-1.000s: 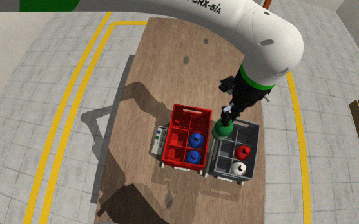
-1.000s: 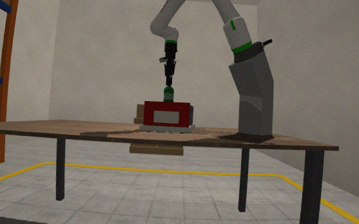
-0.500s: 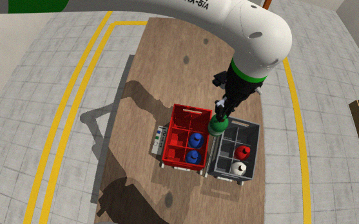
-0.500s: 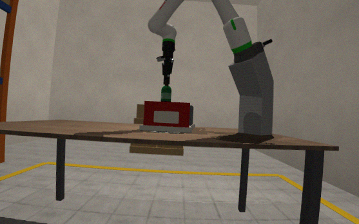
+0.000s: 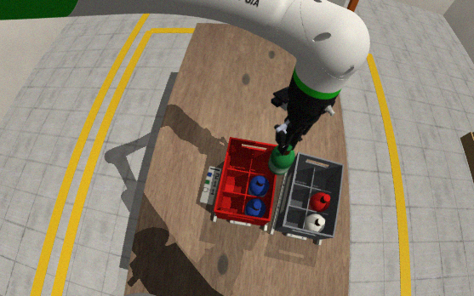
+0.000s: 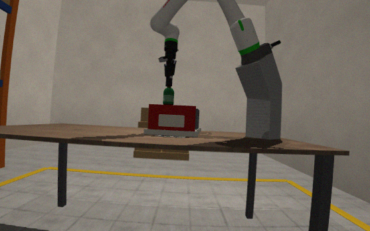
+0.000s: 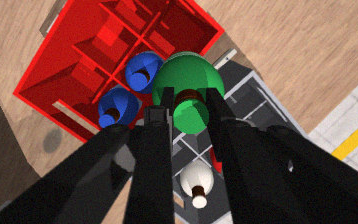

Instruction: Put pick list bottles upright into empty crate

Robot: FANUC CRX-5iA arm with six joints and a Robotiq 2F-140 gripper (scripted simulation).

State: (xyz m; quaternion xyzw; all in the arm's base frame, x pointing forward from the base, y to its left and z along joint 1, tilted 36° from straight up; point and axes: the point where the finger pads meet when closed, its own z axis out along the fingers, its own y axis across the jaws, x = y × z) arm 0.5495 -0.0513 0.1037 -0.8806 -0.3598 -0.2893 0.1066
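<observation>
The green-label bottle lies 8 cm below my hand. The rest, counted from my hand: grey crate (27 cm below, 16 cm to the right, 5 cm behind); then red crate (27 cm below, 8 cm to the left, 7 cm behind); then blue-label bottle (26 cm below, 6 cm behind, 3 cm to the left).
</observation>
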